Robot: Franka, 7 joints.
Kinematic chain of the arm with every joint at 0, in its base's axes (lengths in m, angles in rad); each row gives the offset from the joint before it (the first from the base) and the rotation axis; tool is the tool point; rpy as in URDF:
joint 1: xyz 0 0 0.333 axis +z
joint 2: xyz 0 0 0 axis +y
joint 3: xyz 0 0 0.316 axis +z
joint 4: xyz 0.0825 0 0 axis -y
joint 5: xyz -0.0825 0 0.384 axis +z
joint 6: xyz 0 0 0 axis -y
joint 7: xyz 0.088 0 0 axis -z
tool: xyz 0 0 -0.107 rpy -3.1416 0 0
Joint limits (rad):
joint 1: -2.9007..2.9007
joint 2: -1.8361..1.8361
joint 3: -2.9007..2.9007
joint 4: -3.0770..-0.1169
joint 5: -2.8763..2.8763
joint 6: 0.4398..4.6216
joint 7: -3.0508..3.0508
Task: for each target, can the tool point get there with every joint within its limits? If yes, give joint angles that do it. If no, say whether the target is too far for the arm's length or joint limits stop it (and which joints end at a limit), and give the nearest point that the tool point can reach.
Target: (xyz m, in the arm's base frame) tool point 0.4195 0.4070 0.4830
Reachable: yes | joints -0.1288 -0.0050 0.8583 -2.1028 -0.7023 2.7165 0.5995
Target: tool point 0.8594 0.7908 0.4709
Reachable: no: too far | nearest point 0.6269 0.5769 0.4336 | short by 0.318 m
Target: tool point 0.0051 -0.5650 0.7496
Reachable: yes | joints -1.8587 1.2706 2.0989 -0.5609 -2.0474 4.1275 -2.4705
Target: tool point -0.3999 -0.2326 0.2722
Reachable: yes | joints 2.1365 0.5401 1.4207 -2.6223 -0.3144 3.0191 2.3374
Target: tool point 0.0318 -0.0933 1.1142
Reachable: yes | joints 2.0228 0.0180 2.4380 -0.4720 -0.4888 3.7801 -1.6063
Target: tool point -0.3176 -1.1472 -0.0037
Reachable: no: too far | nearest point -0.2203 -0.7956 0.0995 | short by 0.379 m
